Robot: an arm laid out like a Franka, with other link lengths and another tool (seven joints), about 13 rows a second.
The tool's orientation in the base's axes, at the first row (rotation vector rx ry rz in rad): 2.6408, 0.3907, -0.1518
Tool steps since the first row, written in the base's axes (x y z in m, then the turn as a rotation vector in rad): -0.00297, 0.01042, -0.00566, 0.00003, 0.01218, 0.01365; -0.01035, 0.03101, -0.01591, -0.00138, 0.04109, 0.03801; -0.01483, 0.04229, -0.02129, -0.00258, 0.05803, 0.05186; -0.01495, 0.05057, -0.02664, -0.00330, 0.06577, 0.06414; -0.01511, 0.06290, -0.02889, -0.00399, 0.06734, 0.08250; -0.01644, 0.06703, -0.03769, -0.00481, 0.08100, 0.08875; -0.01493, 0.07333, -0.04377, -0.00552, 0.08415, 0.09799
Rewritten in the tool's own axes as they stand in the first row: 0.00072, -0.01220, 0.00033, 0.00070, -0.00451, -0.01772; 0.00054, -0.03635, 0.00023, 0.00232, -0.01910, -0.05258; -0.00001, -0.04961, -0.00003, 0.00298, -0.02794, -0.07262; 0.00284, -0.05901, 0.00091, 0.00210, -0.02948, -0.08705; 0.00613, -0.07053, -0.00278, -0.00133, -0.02314, -0.10402; 0.00740, -0.07822, 0.00317, 0.00020, -0.03234, -0.11582; 0.01144, -0.08575, 0.00560, -0.00129, -0.03126, -0.12544
